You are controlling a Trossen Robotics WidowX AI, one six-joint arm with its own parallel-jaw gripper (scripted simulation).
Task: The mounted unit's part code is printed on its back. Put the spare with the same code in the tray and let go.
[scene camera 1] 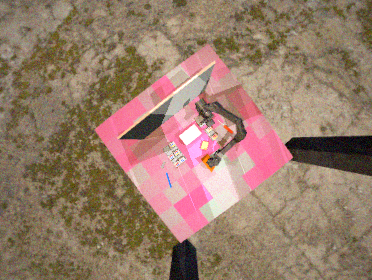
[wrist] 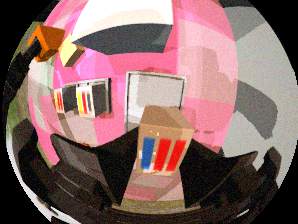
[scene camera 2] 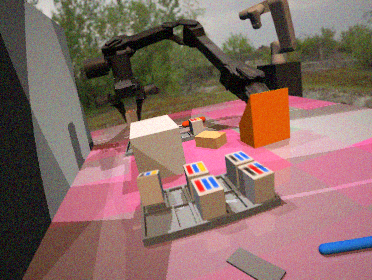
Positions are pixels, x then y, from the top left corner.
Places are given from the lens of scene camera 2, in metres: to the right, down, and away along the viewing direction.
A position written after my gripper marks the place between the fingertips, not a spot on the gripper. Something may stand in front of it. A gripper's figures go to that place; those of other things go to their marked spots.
my gripper (scene camera 2: 133,122): -0.16, -0.06, 0.66
tall grey wall panel (scene camera 2: 52,139): -0.30, 0.00, 0.45
mounted unit (scene camera 2: 156,142): -0.06, 0.01, 0.43
The marked spots on the mounted unit and the tall grey wall panel are 0.24 m apart.
